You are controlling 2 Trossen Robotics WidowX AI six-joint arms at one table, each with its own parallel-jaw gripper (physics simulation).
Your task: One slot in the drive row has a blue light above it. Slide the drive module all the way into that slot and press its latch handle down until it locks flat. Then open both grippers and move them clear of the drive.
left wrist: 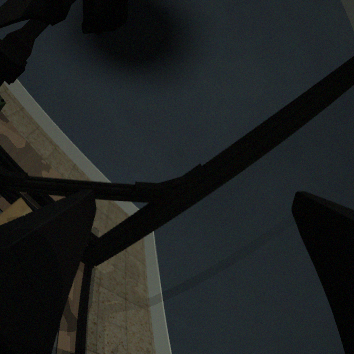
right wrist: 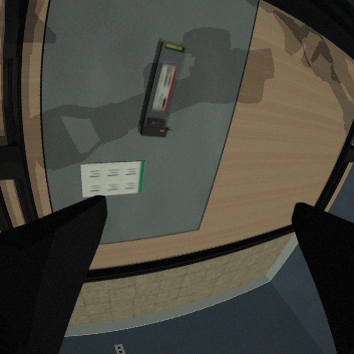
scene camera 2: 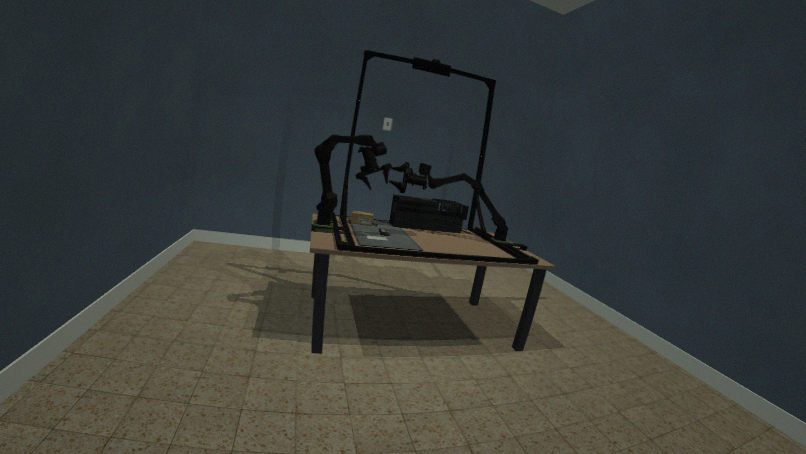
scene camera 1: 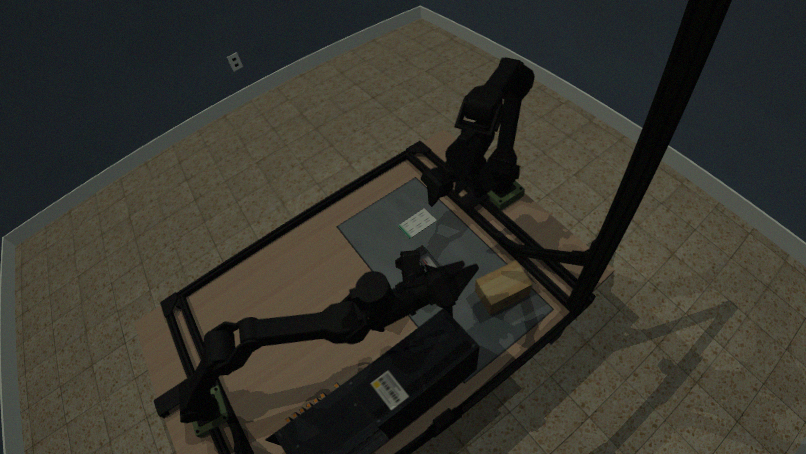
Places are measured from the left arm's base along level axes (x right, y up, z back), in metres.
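Pixels of known places: left gripper, between the fingertips: [left wrist: 198, 201] [scene camera 2: 390, 174] [scene camera 1: 470, 264]; right gripper, between the fingertips: [right wrist: 204, 209] [scene camera 2: 378, 186] [scene camera 1: 443, 199]; left arm's base, origin of its link: [scene camera 2: 499, 239] [scene camera 1: 206, 410]; right arm's base, origin of its link: [scene camera 2: 323, 223] [scene camera 1: 501, 186].
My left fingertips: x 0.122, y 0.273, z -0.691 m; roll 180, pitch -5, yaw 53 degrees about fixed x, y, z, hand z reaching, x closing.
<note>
For each thing: its top centre in the pictures, then the offset to it from my left fingertips. Level surfaces: height alone.
- drive module, centre of its top: [right wrist: 167, 92] [scene camera 1: 428, 266] [scene camera 2: 385, 230] dx -0.195, dy -0.288, dz -0.002 m
- grey mat, height of its surface: dy -0.298 m
- black drive chassis, centre of its top: [scene camera 1: 376, 392] [scene camera 2: 430, 200] dx +0.086, dy -0.124, dz +0.275 m
- white card with a green edge, centre of its top: [right wrist: 112, 179] [scene camera 1: 417, 223] [scene camera 2: 377, 238] dx -0.343, dy -0.296, dz -0.051 m
- yellowish box, centre of its top: [scene camera 1: 504, 282] [scene camera 2: 363, 213] dx -0.023, dy -0.238, dz -0.123 m
The drive module [right wrist: 162, 90] [scene camera 2: 384, 231], a dark bar with a white and red label, lies flat on the grey mat [right wrist: 175, 210] [scene camera 1: 366, 234]. In scene camera 1 the left arm mostly covers it. The black drive chassis [scene camera 1: 434, 349] [scene camera 2: 420, 213] stands along the table side; several orange tabs show at its edge. Its slots and the blue light cannot be made out. My left gripper [scene camera 1: 463, 288] [scene camera 2: 394, 175] [left wrist: 198, 201] is open and empty, above the chassis end. My right gripper [scene camera 2: 378, 184] [right wrist: 204, 209] is open and empty, high above the mat, apart from the module.
A white card with a green edge [scene camera 1: 417, 222] [scene camera 2: 376, 237] [right wrist: 112, 178] lies on the mat near the module. A yellowish box [scene camera 1: 504, 287] [scene camera 2: 362, 217] stands near the chassis end. Black frame rails border the table, with a tall post [scene camera 1: 654, 135] [left wrist: 225, 155]. The two grippers are close together.
</note>
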